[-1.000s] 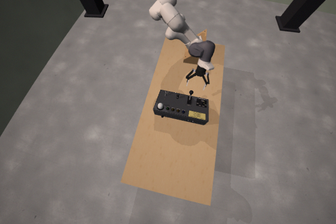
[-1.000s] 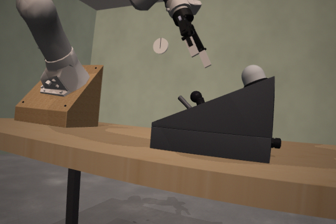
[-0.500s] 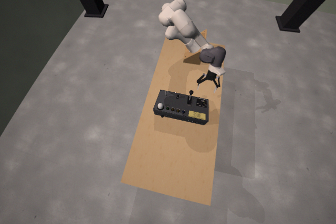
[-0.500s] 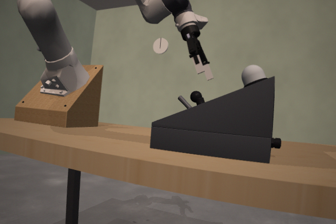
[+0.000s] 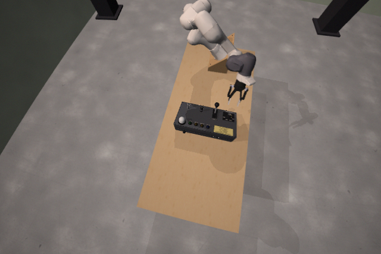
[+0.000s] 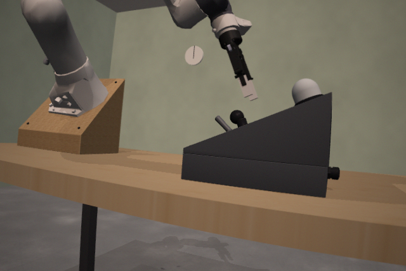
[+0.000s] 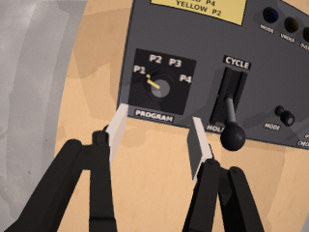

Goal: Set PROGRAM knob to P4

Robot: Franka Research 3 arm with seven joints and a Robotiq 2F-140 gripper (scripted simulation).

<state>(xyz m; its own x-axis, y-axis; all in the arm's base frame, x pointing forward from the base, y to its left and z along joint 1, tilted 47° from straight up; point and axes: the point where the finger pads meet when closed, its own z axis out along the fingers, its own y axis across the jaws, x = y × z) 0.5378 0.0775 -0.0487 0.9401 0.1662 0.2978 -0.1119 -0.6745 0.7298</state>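
My gripper is now 12 cm to the left of the black ball lever, 12 cm above it and 2 cm short of it. The rest, counted from my hand: dark sloped console 18 cm to the right, 16 cm below, 7 cm ahead; then mode button 24 cm to the right, 13 cm below, 3 cm ahead; then check toggle 36 cm to the right, 14 cm below, 1 cm ahead.
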